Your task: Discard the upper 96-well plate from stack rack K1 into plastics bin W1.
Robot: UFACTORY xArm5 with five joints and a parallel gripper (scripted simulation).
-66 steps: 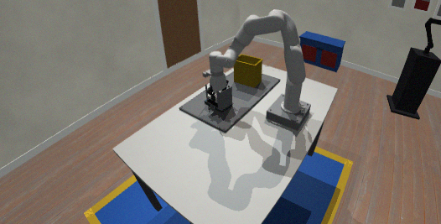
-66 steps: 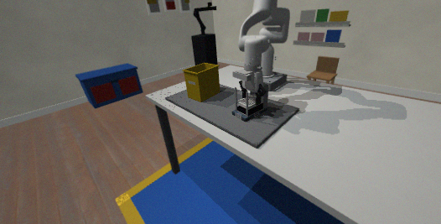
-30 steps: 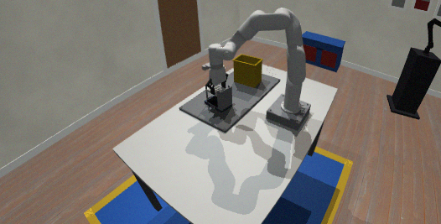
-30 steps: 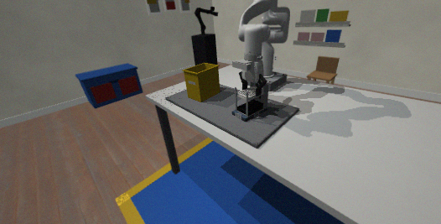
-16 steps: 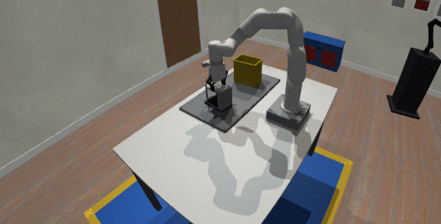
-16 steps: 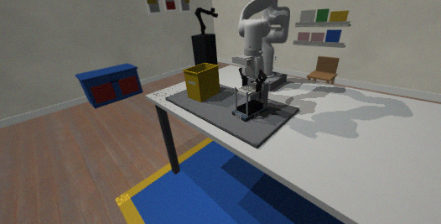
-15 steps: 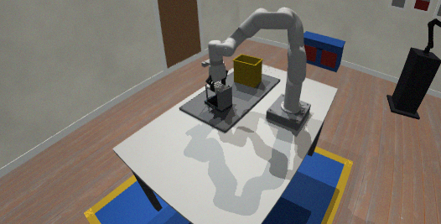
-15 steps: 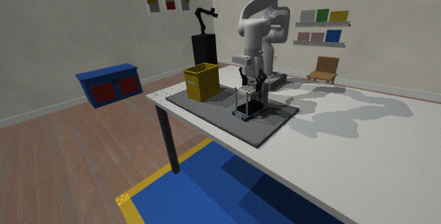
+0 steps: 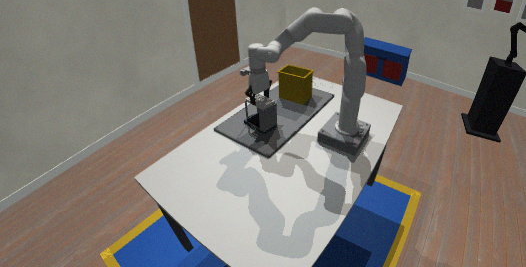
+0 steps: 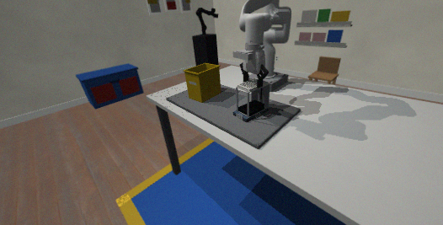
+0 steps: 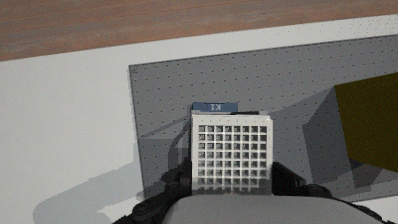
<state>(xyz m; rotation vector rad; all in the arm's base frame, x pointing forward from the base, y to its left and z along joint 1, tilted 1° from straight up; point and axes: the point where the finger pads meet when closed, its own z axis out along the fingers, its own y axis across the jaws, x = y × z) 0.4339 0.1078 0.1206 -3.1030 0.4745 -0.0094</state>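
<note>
Right now my hand is 4 cm past the yellow plastics bin, 35 cm to the left of it and 7 cm above it. Also, from my hand: dark plate 13 cm below; then 96-well plate 1 cm below.
</note>
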